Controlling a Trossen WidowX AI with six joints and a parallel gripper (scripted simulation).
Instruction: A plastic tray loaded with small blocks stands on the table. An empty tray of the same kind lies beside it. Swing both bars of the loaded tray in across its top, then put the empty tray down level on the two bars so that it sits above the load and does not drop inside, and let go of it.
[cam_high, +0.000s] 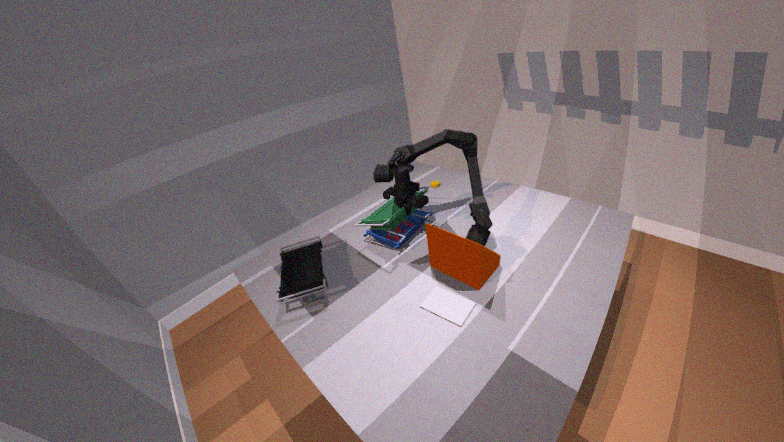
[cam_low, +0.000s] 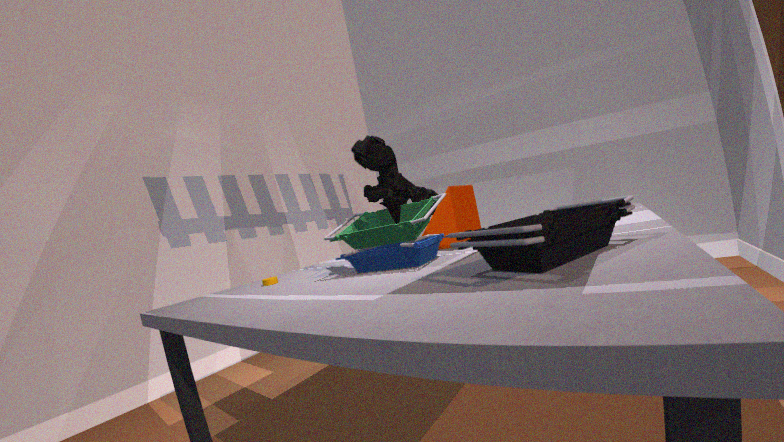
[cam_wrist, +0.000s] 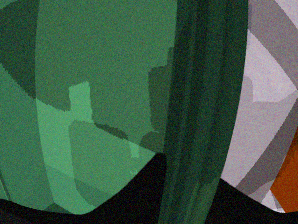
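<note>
The green tray lies 7 cm ahead of my gripper tip, 2 cm to the left of it and 1 cm above it. From my gripper tip the other things lie so: beige flat card: 36 cm behind, 17 cm to the left, 11 cm below; yellow block: 40 cm to the right, 23 cm ahead, 10 cm below.
</note>
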